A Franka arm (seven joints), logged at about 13 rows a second.
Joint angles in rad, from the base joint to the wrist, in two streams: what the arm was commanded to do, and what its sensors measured. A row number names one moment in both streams.
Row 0, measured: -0.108, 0.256, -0.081, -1.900, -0.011, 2.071, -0.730
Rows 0 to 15, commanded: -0.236, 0.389, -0.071, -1.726, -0.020, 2.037, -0.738; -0.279, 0.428, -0.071, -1.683, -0.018, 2.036, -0.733; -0.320, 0.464, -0.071, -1.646, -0.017, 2.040, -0.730; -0.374, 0.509, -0.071, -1.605, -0.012, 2.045, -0.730; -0.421, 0.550, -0.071, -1.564, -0.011, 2.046, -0.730; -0.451, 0.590, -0.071, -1.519, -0.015, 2.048, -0.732; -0.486, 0.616, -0.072, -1.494, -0.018, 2.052, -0.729; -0.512, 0.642, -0.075, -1.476, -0.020, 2.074, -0.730; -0.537, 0.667, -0.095, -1.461, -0.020, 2.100, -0.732; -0.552, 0.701, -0.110, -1.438, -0.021, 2.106, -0.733; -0.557, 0.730, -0.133, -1.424, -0.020, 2.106, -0.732; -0.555, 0.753, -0.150, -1.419, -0.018, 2.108, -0.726; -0.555, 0.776, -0.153, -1.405, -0.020, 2.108, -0.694; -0.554, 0.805, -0.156, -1.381, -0.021, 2.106, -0.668; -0.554, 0.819, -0.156, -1.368, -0.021, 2.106, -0.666; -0.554, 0.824, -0.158, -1.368, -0.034, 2.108, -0.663
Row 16, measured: -0.559, 0.787, -0.153, -1.426, -0.014, 2.119, -0.691
